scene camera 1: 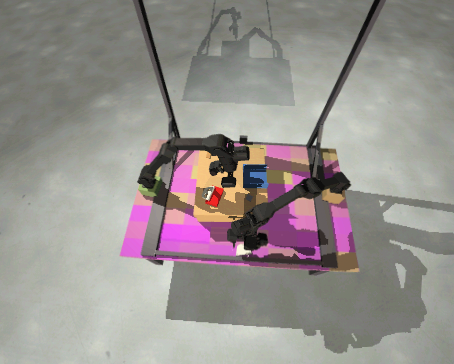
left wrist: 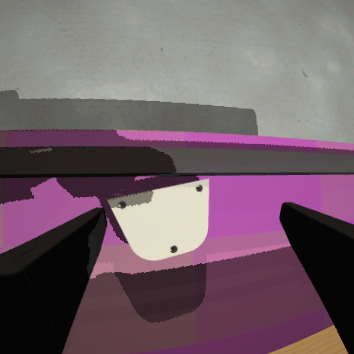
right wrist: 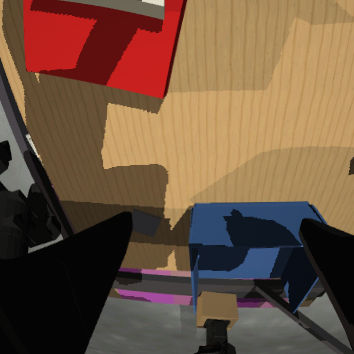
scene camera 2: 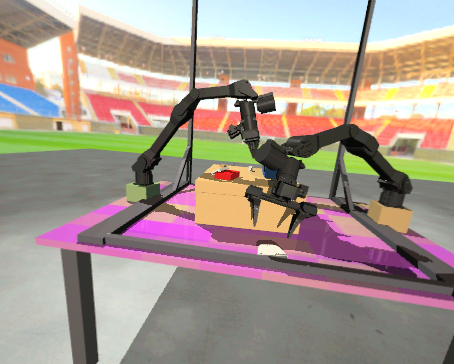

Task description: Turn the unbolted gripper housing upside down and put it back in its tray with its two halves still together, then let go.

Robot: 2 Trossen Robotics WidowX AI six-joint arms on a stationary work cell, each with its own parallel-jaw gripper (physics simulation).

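Frame: origin at the left arm's base, x left, y back, z up, level; centimetres.
Seen in the pictures: left gripper, between the fingertips: (scene camera 1: 242, 248) (left wrist: 194, 213) (right wrist: 20, 164) (scene camera 2: 271, 232); right gripper, between the fingertips: (scene camera 1: 234, 178) (right wrist: 217, 223) (scene camera 2: 254, 157); left arm's base, origin of its link: (scene camera 1: 335, 187) (right wrist: 215, 323) (scene camera 2: 390, 205); right arm's base, origin of its link: (scene camera 1: 149, 183) (scene camera 2: 143, 183).
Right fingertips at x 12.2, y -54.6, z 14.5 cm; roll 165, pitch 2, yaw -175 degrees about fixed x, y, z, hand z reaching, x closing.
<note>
Pixels of each thing's middle, then the offset from my right fingertips to it. "*": a spot on its surface instead.
- cream-white plate-like part, middle of its body: (left wrist: 165, 220) (scene camera 2: 269, 252) (scene camera 1: 243, 249) dx +27.7, dy +9.7, dz -22.6 cm
- red tray, middle of its body: (right wrist: 99, 31) (scene camera 2: 227, 174) (scene camera 1: 214, 196) dx +8.2, dy -8.3, dz -6.3 cm
- white-and-grey piece, middle of its body: (scene camera 1: 207, 193) dx +7.5, dy -12.0, dz -5.7 cm
- wooden box, middle of its body: (right wrist: 241, 113) (scene camera 2: 247, 192) (scene camera 1: 231, 185) dx -3.5, dy -2.0, dz -15.4 cm
- blue open bin, middle of its body: (right wrist: 248, 263) (scene camera 2: 278, 170) (scene camera 1: 255, 176) dx -5.5, dy +9.8, dz -4.7 cm
- small grey piece, middle of its body: (right wrist: 143, 223) (scene camera 1: 249, 197) dx +5.6, dy +8.5, dz -7.2 cm
- dark frame beam, a spot on its surface: (left wrist: 275, 161) * dx +33.5, dy +0.5, dz -21.4 cm
A cream-white plate-like part (scene camera 1: 242, 249) (scene camera 2: 271, 250) (left wrist: 170, 220) with three dark holes lies on the magenta table by the front frame beam; whether it is a housing half, I cannot tell. The red tray (scene camera 1: 216, 198) (scene camera 2: 227, 175) (right wrist: 135, 65) is on the wooden box, with a white-and-grey piece (scene camera 1: 208, 192) (right wrist: 135, 9) at its far part; that piece is mostly cut off in the right wrist view. My left gripper (scene camera 1: 244, 240) (scene camera 2: 273, 231) (left wrist: 194, 213) is open and empty above the white part. My right gripper (right wrist: 217, 223) is open and empty above the wooden box.
The wooden box (scene camera 2: 220, 207) (right wrist: 225, 115) stands mid-table. A blue open bin (scene camera 1: 256, 179) (scene camera 2: 268, 171) (right wrist: 250, 215) stands on it, with a small grey piece (scene camera 1: 249, 197) (right wrist: 146, 222) beside it. A dark frame beam (scene camera 2: 200, 257) (left wrist: 275, 161) runs along the table's front edge.
</note>
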